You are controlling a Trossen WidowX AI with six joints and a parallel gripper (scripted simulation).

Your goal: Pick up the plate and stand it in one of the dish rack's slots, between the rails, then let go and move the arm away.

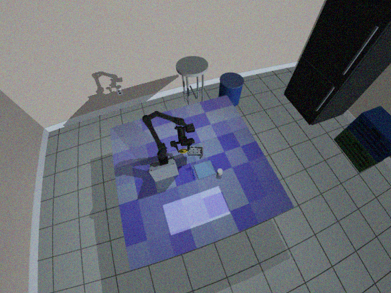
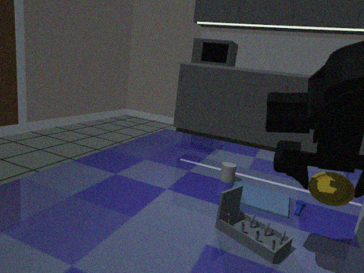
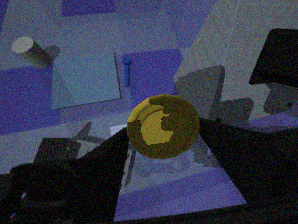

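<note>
My gripper tip is 120 mm short of the grey dish rack, 100 mm above it and 40 mm to the right of it. From my gripper tip the other things lie so: blue spoon 170 mm to the right, 120 mm below, 30 mm ahead; then yellow plate 10 mm above.
</note>
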